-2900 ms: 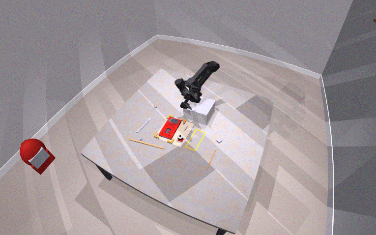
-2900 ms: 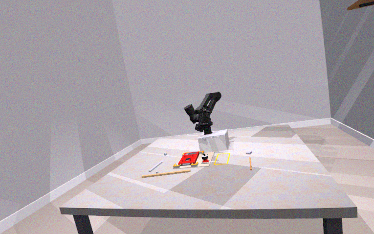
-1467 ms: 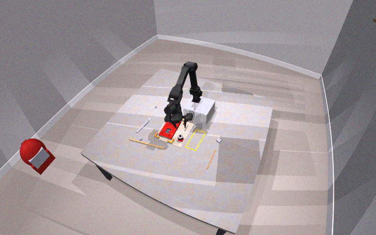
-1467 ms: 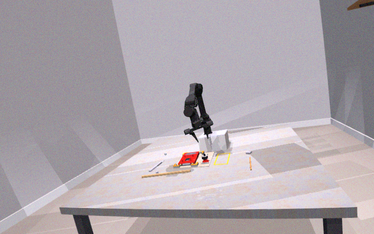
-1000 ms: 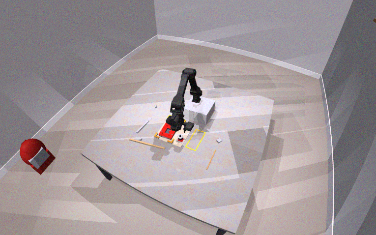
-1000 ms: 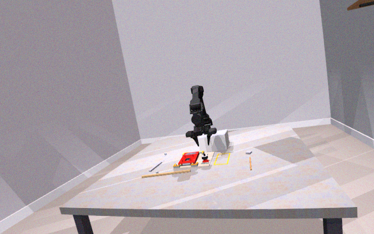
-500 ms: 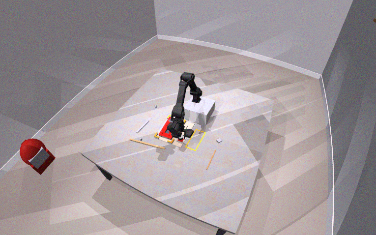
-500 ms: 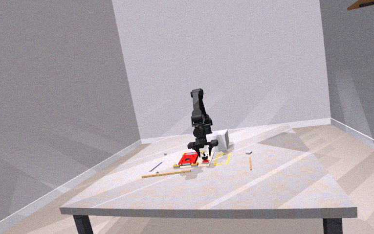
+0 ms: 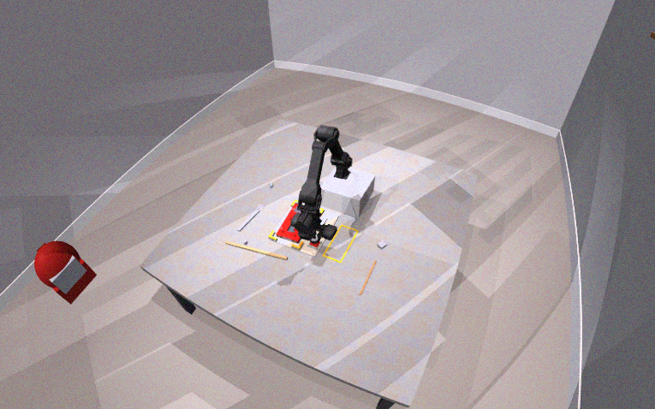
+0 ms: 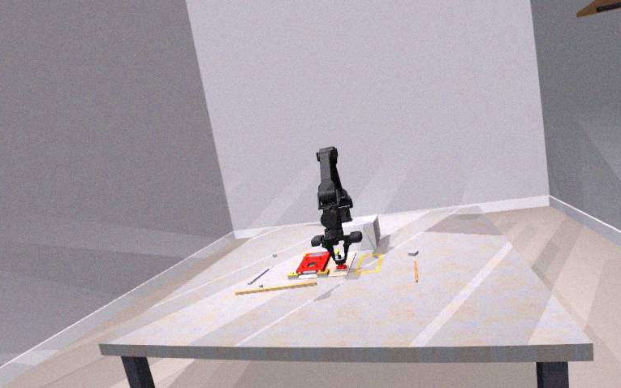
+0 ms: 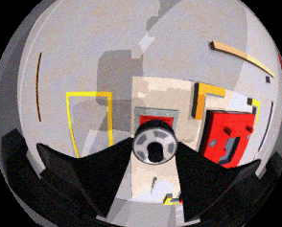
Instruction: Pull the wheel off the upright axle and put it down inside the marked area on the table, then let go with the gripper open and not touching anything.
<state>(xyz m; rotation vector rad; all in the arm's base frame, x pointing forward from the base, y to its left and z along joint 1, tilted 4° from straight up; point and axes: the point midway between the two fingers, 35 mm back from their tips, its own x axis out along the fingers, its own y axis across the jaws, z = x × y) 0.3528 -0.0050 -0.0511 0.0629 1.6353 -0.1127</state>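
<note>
My gripper tip is right at the upright axle. The rest, counted from my gripper tip: wheel right at my gripper tip; then grey bar 340 mm to the right, 30 mm below, 20 mm behind.
</note>
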